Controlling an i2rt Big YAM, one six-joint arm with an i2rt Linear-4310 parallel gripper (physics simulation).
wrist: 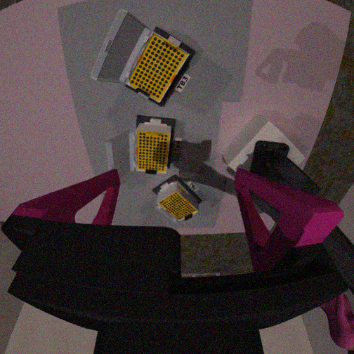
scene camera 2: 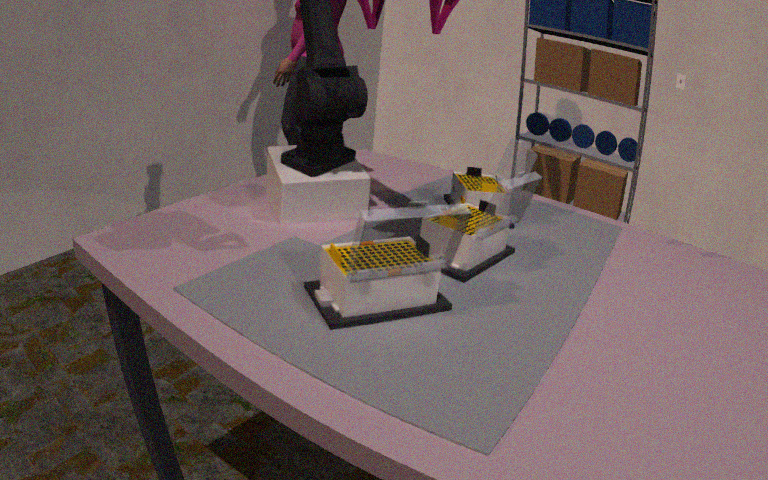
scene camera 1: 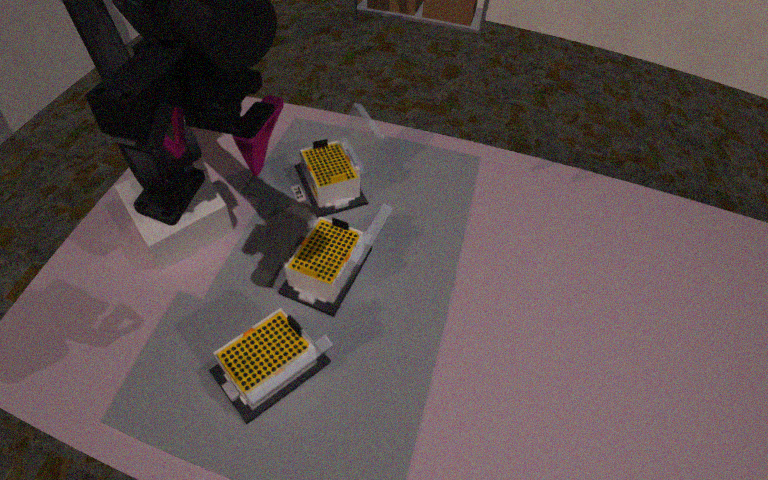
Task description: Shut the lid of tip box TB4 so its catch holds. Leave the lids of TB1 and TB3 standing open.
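Pixels of known places: gripper, between the fingertips: (scene camera 2: 402, 30) (scene camera 1: 218, 163); arm's base, origin of its link: (scene camera 2: 317, 160) (scene camera 1: 170, 193).
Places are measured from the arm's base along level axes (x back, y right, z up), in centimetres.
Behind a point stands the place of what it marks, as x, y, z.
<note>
The middle tip box (scene camera 1: 323, 254) (scene camera 2: 481, 249) @(-34.5, 4.6, -5.3) (wrist: 153, 151) has a yellow rack; its label is unreadable, but it is TB4 by elimination. Its clear lid (scene camera 1: 376, 226) @(-38.9, 1.5, 5.9) (wrist: 120, 150) stands open. TB3 (scene camera 1: 263, 353) (scene camera 2: 385, 291) (wrist: 158, 68) is nearest scene camera 2; its label shows in the wrist view, and its lid (wrist: 117, 47) stands open. The far box (scene camera 1: 330, 169) @(-24.7, -17.4, -2.8) (scene camera 2: 478, 186) @(-24.2, -16.9, -2.8) (wrist: 178, 204) has a small label that seems to read TB1; its lid (scene camera 1: 368, 120) (scene camera 2: 523, 189) is up. My gripper (scene camera 1: 218, 163) @(-24.3, 14.4, 25.1) (scene camera 2: 403, 29) @(-24.3, 14.4, 25.1) (wrist: 176, 174) is open and empty, high above the table.
The boxes stand on black bases on a grey mat (scene camera 1: 362, 430) @(-44.5, 26.8, -8.4) (scene camera 2: 396, 356) @(-36.9, 30.7, -8.4) (wrist: 215, 30) on the pink table (scene camera 1: 594, 316) @(-78.7, -2.6, -8.7) (scene camera 2: 668, 362) @(-67.8, 12.8, -8.7). The arm's white pedestal (scene camera 1: 186, 237) @(-5.5, 5.6, -4.1) (scene camera 2: 322, 198) @(-5.8, 5.2, -4.7) stands beside the mat. Shelving (scene camera 2: 649, 84) and a person (scene camera 2: 296, 50) are beyond the table.
</note>
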